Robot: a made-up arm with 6 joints.
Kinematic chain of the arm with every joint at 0, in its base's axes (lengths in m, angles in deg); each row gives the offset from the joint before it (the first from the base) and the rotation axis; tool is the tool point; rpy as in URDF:
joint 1: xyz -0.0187 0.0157 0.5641 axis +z
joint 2: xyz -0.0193 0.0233 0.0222 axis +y
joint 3: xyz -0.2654 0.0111 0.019 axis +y
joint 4: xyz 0.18 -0.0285 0.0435 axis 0.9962 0 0.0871
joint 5: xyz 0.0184 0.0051 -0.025 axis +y
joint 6: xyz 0.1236 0.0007 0.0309 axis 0.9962 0 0.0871
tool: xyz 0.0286 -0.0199 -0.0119 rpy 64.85 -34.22 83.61
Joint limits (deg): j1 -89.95..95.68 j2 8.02..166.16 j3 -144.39..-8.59 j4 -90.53..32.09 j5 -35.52..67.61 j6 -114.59..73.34
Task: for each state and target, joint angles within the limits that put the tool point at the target. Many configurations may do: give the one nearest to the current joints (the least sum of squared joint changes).
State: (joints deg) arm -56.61 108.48 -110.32 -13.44 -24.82 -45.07
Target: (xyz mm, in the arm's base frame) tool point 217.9 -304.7 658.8
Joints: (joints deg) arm -52.54 110.62 -67.48 -11.96 -10.99 -42.46
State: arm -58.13 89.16 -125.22 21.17 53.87 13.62
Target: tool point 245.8 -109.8 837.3
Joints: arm -39.77 89.24 -107.44 26.65 67.61 15.69
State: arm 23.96 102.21 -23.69 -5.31 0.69 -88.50
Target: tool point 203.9 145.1 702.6
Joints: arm 29.95 76.76 -36.77 -6.23 -8.16 -89.44
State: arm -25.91 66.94 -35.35 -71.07 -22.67 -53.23
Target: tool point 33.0 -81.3 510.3
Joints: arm -43.64 91.16 -8.59 -57.80 13.11 -48.91
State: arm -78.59 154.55 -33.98 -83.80 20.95 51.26
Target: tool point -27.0 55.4 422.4
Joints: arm -86.82 165.78 -14.14 -81.76 -6.78 53.17
